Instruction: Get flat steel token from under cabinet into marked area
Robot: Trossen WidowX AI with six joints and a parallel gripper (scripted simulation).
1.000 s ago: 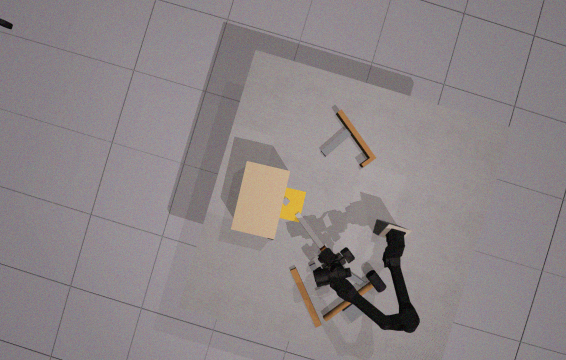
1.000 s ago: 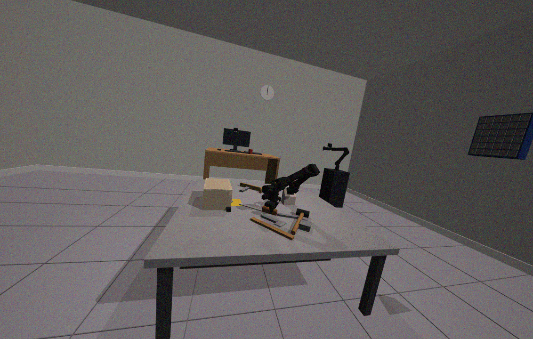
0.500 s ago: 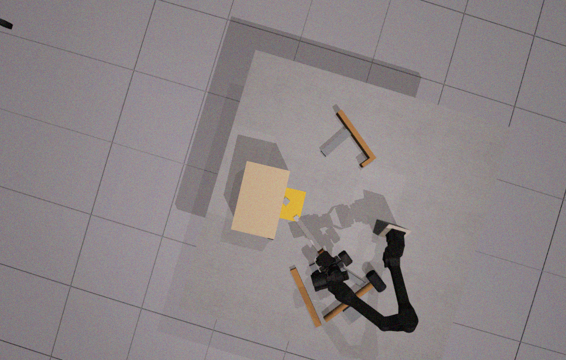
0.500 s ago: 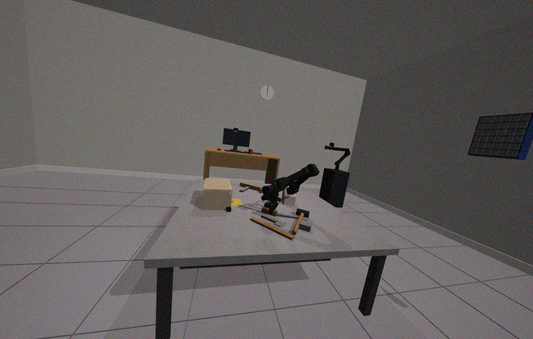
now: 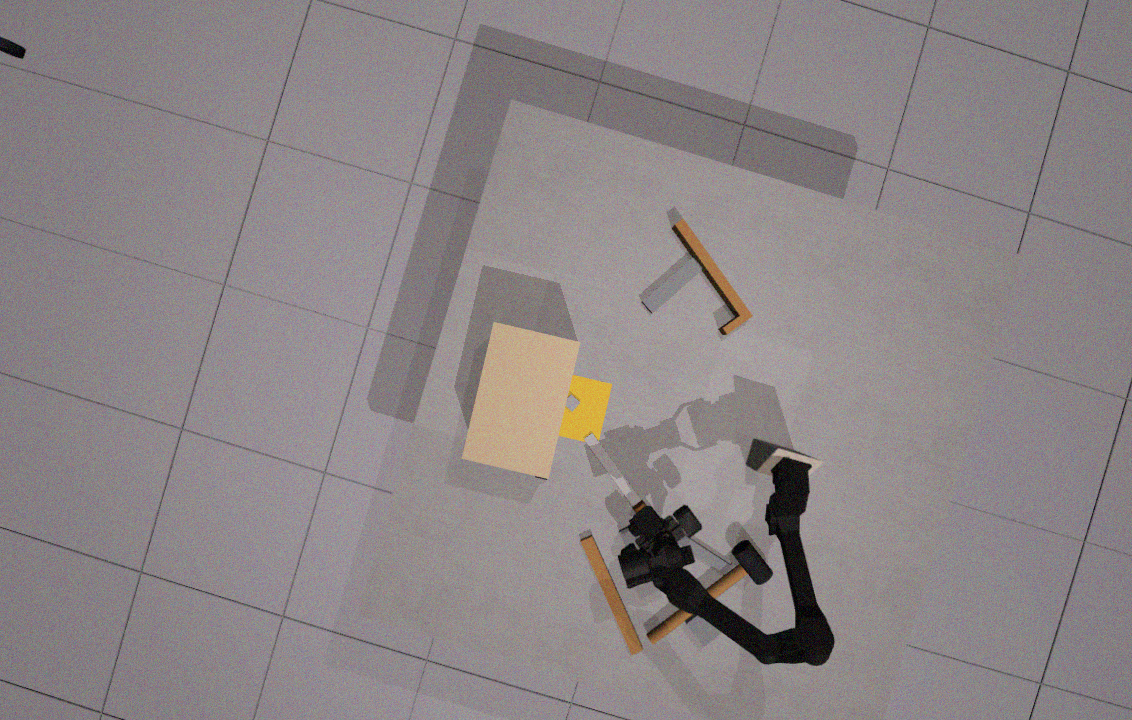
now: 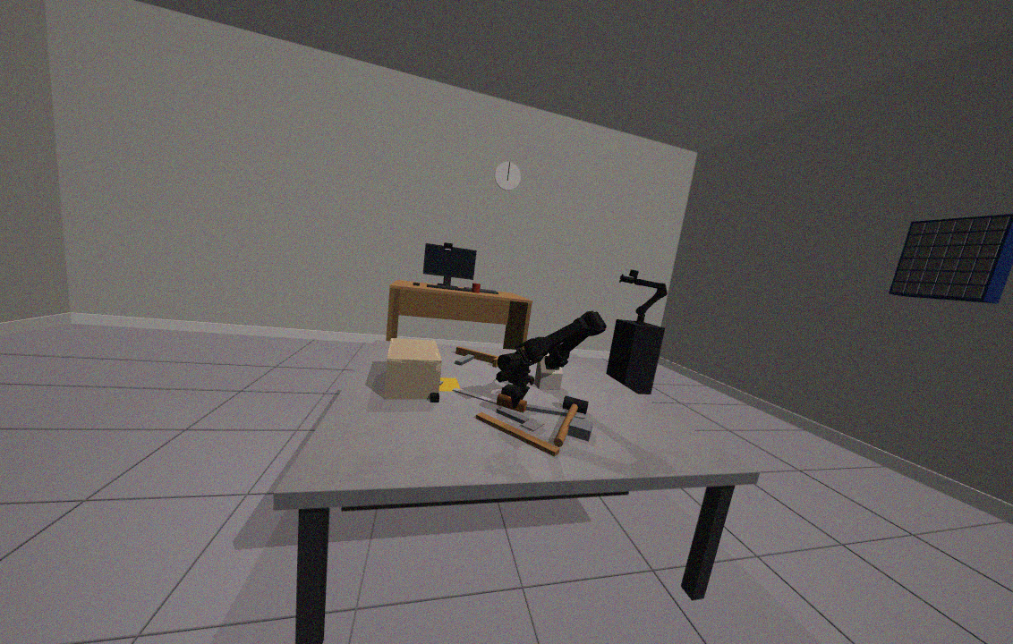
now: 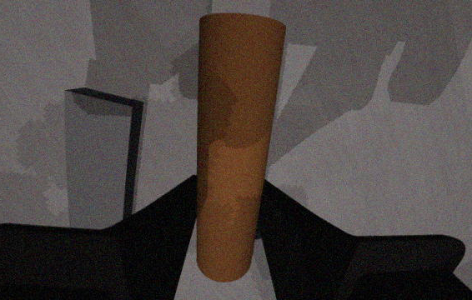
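Right now my gripper tip is 10 cm to the right of the grey l-shaped bracket. Round my gripper tip: grey block (18 cm to the left, 17 cm behind, 1 cm above); wooden stick (18 cm to the left, 6 cm ahead); grey steel token (28 cm ahead, 23 cm to the right, 1 cm below).
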